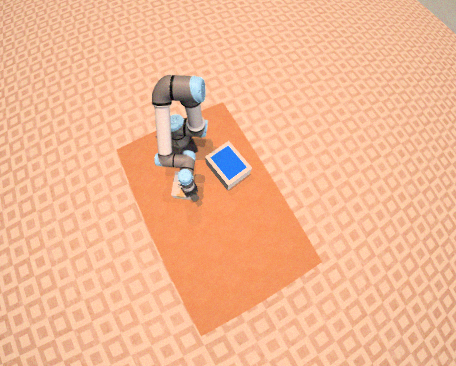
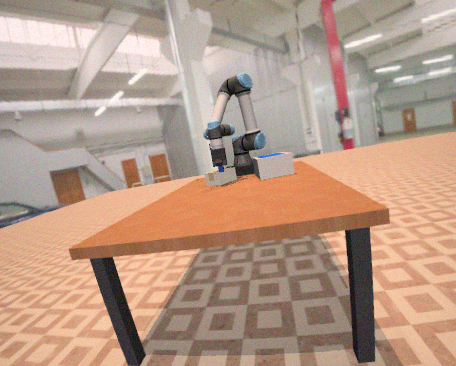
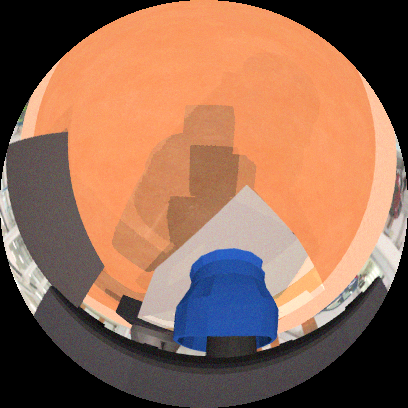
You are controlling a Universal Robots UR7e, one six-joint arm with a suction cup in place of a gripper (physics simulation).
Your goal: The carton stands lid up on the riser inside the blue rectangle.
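Seen in the pictures: hand, its tool point: (image 2: 221,173) (image 3: 226,260); arm's base, origin of its link: (image 1: 179,139) (image 2: 243,165) (image 3: 156,333).
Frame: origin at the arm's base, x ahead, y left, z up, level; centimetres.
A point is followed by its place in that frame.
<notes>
The carton (image 1: 176,187) @(x 30.7, y -20.2, z 2.1 cm) (image 2: 221,178) @(x 38.7, y -15.0, z -2.4 cm) (image 3: 243,224) @(x 39.3, y -15.5, z -1.4 cm) is a low pale grey box with a tan label. It lies on the table (image 1: 226,254) @(x 84.1, y -17.8, z -6.1 cm) (image 2: 263,207) @(x 106.4, y 3.0, z -6.1 cm) just left of the riser. My suction cup (image 1: 191,194) @(x 38.5, y -14.3, z 0.8 cm) (image 2: 221,169) (image 3: 227,255) is blue and presses down on the carton's top face. I cannot tell whether the carton rests on the table or hangs just above it. The riser (image 1: 235,182) @(x 49.4, y 14.0, z 0.1 cm) (image 2: 274,168) @(x 49.3, y 16.4, z -1.0 cm) (image 3: 42,205) @(x 40.4, y 7.1, z 0.4 cm) is a grey block beside the arm's base. The blue rectangle (image 1: 228,163) @(x 37.4, y 16.4, z 5.9 cm) (image 2: 270,155) @(x 37.2, y 17.0, z 5.8 cm) covers its top, and nothing stands on it.
The arm's base (image 2: 242,165) @(x 7.5, y -0.7, z 0.6 cm) stands at the table's far end, right behind the carton and the riser. The table edge runs close on the carton's left side. A checked floor surrounds the table.
</notes>
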